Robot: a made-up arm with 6 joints. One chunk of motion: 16 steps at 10 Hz.
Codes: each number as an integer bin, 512 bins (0 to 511) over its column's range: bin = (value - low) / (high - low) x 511, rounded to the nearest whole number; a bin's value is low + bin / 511 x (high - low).
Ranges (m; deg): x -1.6..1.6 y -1.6..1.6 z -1.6..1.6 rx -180..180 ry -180..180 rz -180..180
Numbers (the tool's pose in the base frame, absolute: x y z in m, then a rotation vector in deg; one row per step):
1: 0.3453 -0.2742 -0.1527 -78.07 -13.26 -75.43
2: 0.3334 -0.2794 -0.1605 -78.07 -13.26 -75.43
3: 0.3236 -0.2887 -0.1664 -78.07 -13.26 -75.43
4: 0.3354 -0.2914 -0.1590 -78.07 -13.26 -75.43
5: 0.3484 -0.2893 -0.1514 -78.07 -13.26 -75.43
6: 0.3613 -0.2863 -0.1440 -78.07 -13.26 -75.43
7: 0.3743 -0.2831 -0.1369 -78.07 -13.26 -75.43
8: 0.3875 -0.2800 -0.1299 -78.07 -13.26 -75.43
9: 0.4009 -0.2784 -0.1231 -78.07 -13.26 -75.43
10: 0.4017 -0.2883 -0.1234 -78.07 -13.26 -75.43
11: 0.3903 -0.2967 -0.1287 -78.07 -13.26 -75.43
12: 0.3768 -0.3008 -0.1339 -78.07 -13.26 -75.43
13: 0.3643 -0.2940 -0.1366 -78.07 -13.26 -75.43
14: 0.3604 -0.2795 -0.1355 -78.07 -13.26 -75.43
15: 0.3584 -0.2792 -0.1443 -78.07 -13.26 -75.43
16: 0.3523 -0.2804 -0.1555 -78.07 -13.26 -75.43
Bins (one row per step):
1: 311 212 231 145 237 148
2: 309 211 230 145 237 148
3: 307 209 229 145 237 148
4: 309 209 230 145 237 148
5: 311 209 231 145 237 148
6: 313 210 233 145 237 148
7: 315 210 234 145 237 148
8: 317 211 235 145 237 148
9: 320 211 236 145 237 148
10: 320 209 236 145 237 148
11: 318 208 235 145 237 148
12: 316 207 234 145 237 148
13: 314 209 234 145 237 148
14: 313 211 234 145 237 148
15: 313 211 232 145 237 148
16: 312 211 231 145 237 148

